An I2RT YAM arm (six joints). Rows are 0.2 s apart.
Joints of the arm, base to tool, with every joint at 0 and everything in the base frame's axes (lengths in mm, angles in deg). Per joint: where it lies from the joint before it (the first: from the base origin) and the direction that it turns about. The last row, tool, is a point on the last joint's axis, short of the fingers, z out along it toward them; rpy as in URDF.
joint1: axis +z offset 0 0 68
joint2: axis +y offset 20 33.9 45.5
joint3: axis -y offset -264 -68.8 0
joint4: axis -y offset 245 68.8 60
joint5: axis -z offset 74 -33.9 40.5
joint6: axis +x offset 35.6 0 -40.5
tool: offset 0 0 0 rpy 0 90 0
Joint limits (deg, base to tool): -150..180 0..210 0..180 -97..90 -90..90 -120..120
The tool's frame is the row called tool.
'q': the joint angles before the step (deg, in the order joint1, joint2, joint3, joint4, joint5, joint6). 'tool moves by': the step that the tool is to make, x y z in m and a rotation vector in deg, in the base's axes. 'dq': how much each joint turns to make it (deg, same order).
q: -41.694, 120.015, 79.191, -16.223, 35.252, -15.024
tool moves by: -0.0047, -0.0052, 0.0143, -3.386, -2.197, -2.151
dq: -0.821, -1.874, -0.351, 2.012, 1.612, 0.621
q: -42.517, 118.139, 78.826, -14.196, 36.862, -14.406
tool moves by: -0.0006, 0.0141, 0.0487, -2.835, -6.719, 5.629
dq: 1.019, -7.882, -1.623, 1.970, -4.813, -2.358
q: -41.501, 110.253, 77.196, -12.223, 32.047, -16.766
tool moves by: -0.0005, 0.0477, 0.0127, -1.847, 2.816, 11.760
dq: 4.975, -8.172, -8.492, 3.460, -2.696, -8.148
